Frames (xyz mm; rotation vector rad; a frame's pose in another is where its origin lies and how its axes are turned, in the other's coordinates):
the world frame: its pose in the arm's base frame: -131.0 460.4 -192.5 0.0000 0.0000 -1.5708
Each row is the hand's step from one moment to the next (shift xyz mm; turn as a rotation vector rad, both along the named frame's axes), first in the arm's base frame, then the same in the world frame.
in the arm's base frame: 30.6 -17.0 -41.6 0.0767 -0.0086 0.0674
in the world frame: 17.0 30.6 -41.6 0.0086 0.0767 0.0674
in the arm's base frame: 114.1 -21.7 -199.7 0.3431 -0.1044 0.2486
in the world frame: 21.7 114.1 -199.7 0.1044 0.3431 0.2486
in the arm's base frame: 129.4 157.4 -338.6 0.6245 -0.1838 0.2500
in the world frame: -157.4 129.4 -338.6 0.1838 0.6245 0.2500
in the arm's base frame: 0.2 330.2 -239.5 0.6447 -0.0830 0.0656
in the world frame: -330.2 0.2 -239.5 0.0830 0.6447 0.0656
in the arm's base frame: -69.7 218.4 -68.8 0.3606 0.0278 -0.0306
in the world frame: -218.4 -69.7 -68.8 -0.0278 0.3606 -0.0306
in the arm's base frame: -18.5 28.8 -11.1 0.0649 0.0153 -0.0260
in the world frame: -28.8 -18.5 -11.1 -0.0153 0.0649 -0.0260
